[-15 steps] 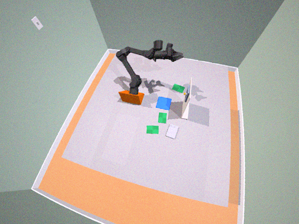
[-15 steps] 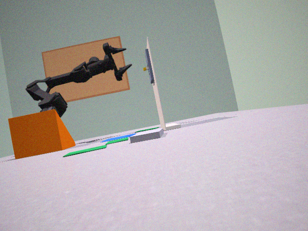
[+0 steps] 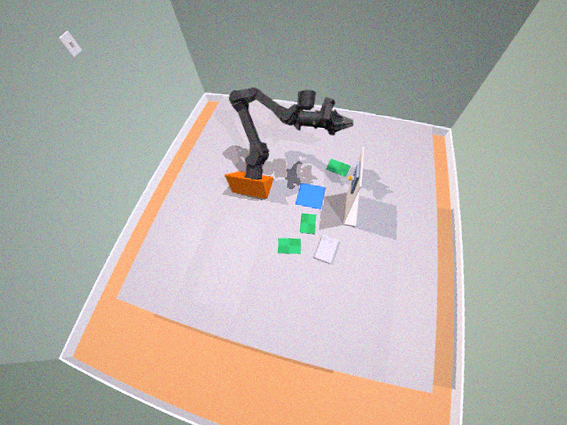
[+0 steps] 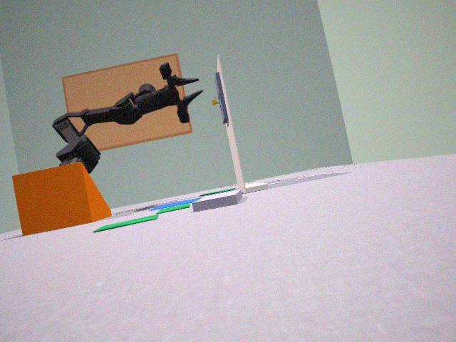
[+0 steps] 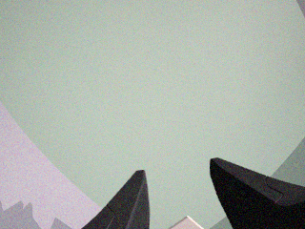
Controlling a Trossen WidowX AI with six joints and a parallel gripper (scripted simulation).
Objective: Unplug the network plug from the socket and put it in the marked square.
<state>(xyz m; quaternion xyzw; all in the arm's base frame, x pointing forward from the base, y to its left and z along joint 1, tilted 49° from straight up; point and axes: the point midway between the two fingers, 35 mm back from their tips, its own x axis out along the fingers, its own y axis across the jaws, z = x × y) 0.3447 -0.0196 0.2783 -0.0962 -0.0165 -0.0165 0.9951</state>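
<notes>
Right now the network plug is 170 mm to the right of my gripper tip, 100 mm below it and 50 mm ahead of it. Also, from my gripper tip: upright cream panel (200 mm below, 160 mm to the right, 70 mm ahead); then low pale block (380 mm to the right, 340 mm below, 20 mm ahead); then blue marked square (340 mm below, 150 mm to the right, 110 mm behind).
</notes>
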